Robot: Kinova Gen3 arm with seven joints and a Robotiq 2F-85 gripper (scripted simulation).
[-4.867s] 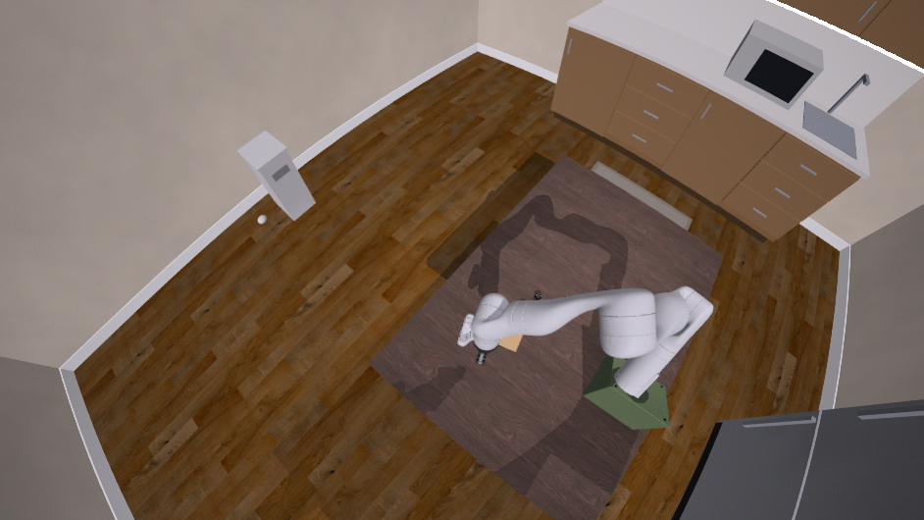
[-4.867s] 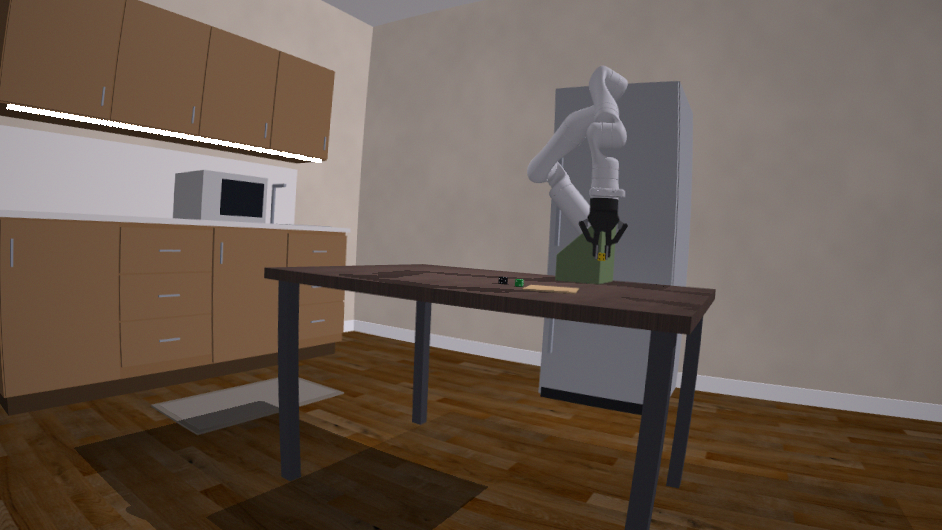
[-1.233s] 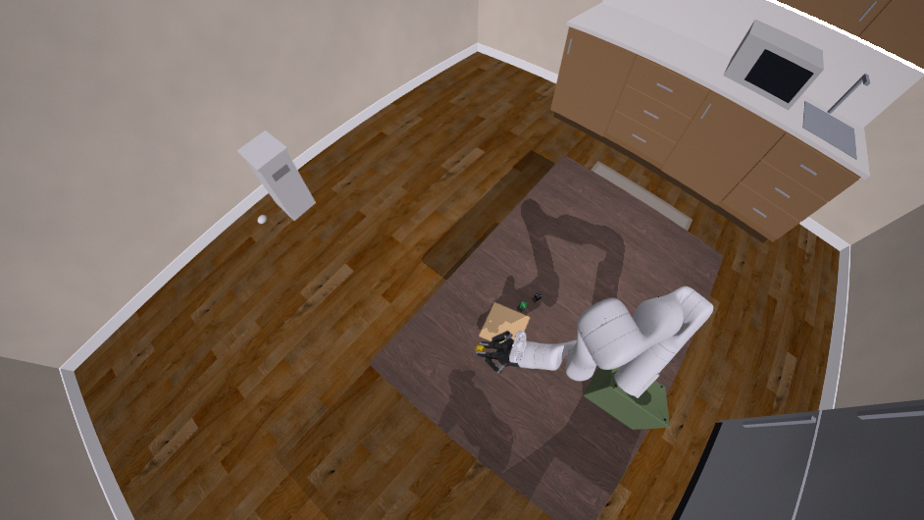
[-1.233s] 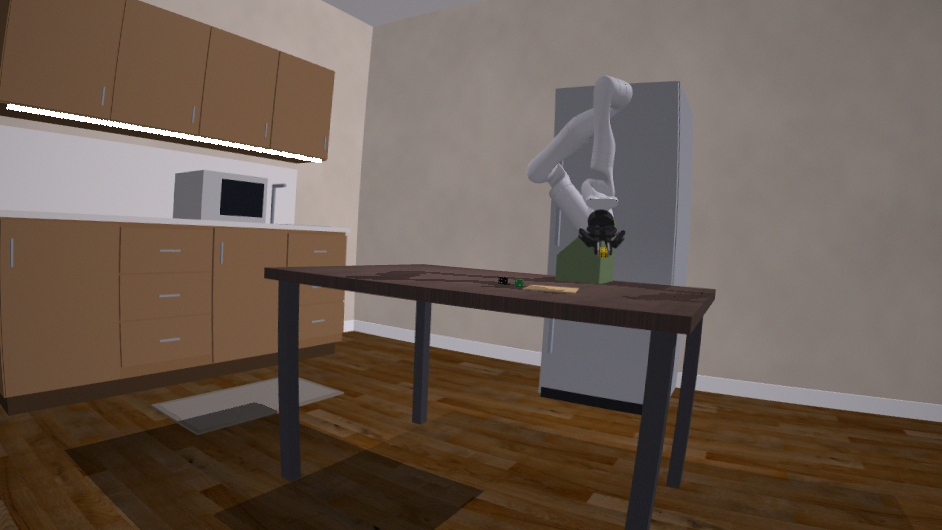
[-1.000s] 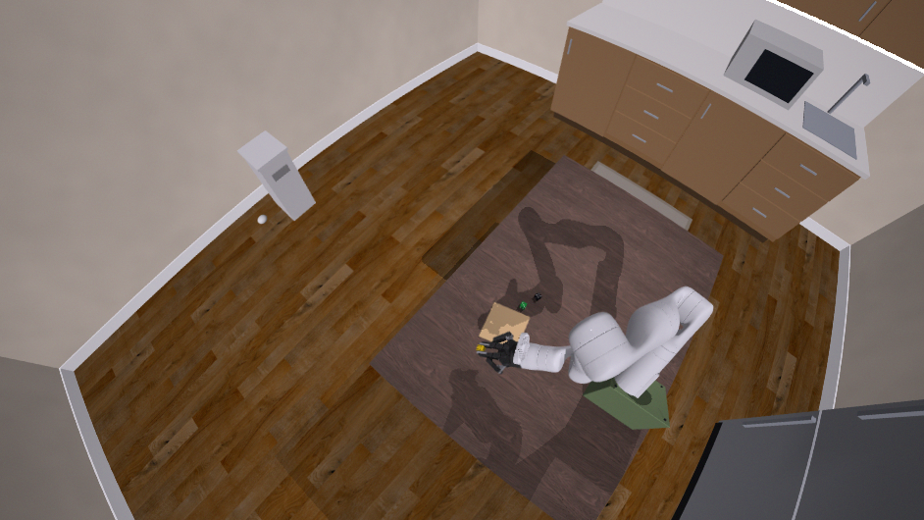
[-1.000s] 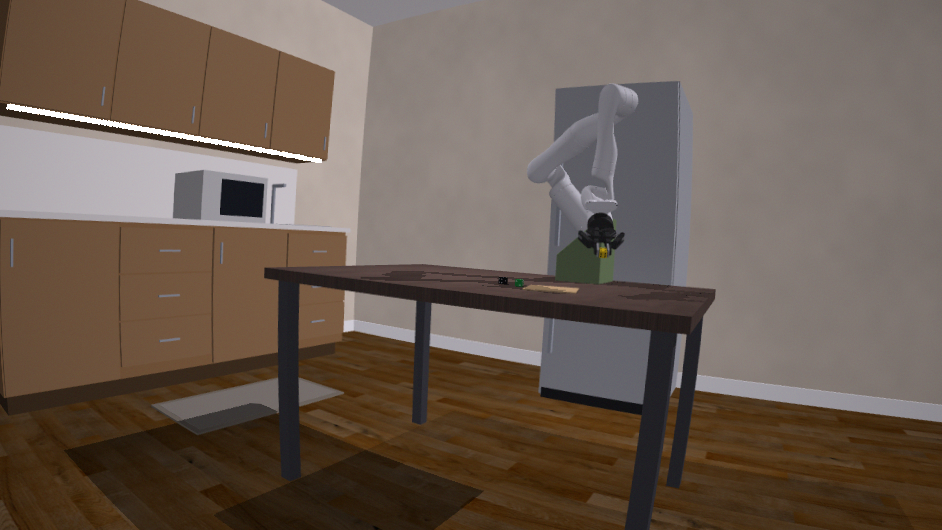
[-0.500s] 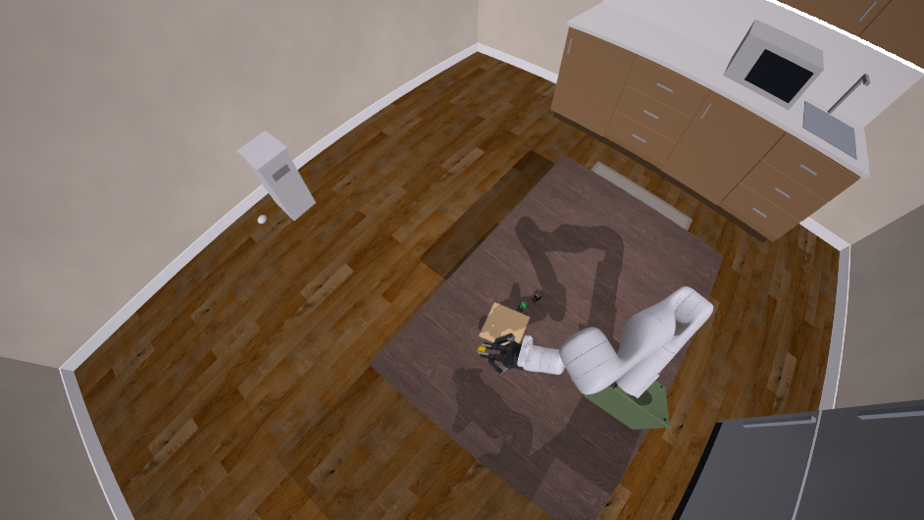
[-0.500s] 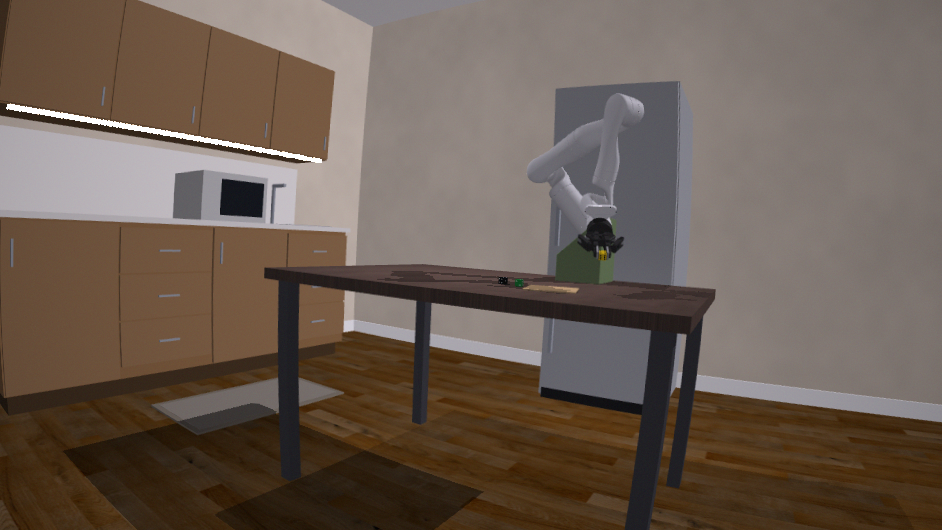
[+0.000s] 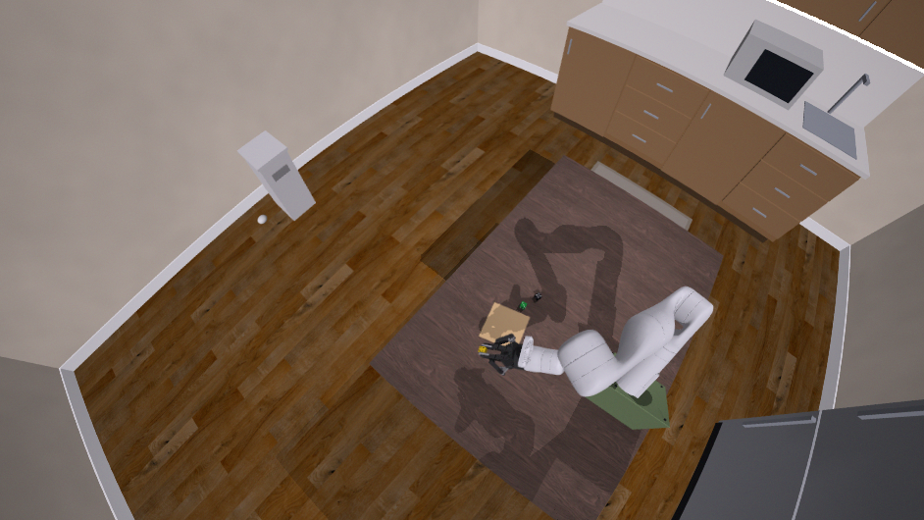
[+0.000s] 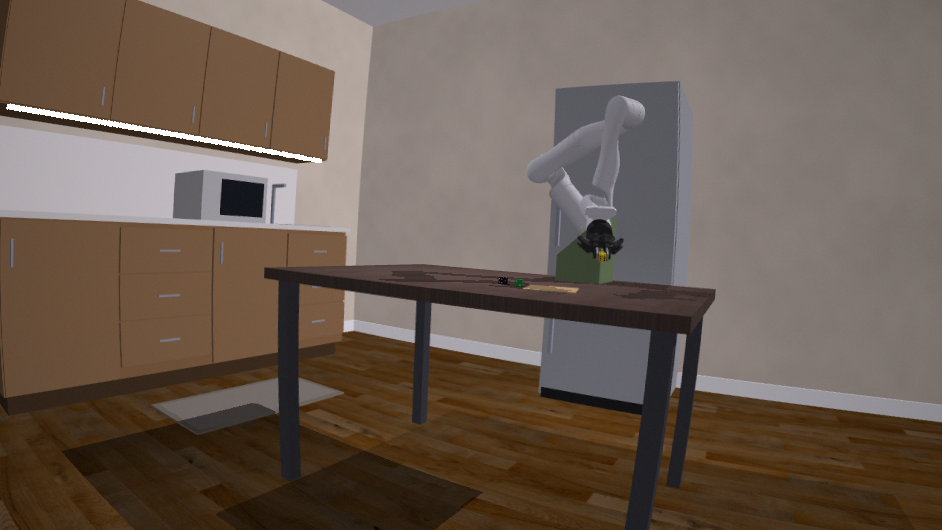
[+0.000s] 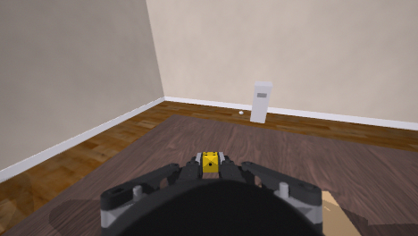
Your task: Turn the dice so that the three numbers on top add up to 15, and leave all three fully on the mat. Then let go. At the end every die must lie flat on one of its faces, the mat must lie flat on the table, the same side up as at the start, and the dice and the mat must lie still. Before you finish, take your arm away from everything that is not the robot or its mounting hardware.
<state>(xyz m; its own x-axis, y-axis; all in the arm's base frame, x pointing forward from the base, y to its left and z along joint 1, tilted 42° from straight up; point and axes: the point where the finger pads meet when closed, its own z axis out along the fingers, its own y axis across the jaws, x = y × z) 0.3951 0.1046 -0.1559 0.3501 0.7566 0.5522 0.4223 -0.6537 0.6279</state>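
Now: the tan mat 130 mm to the right of my hand, 100 mm below it and 20 mm ahead of it. The rest, counted from my hand: black die: 300 mm to the right, 100 mm below; then yellow die: 10 mm below, 10 mm ahead; then green die: 230 mm to the right, 100 mm below, 20 mm ahead.
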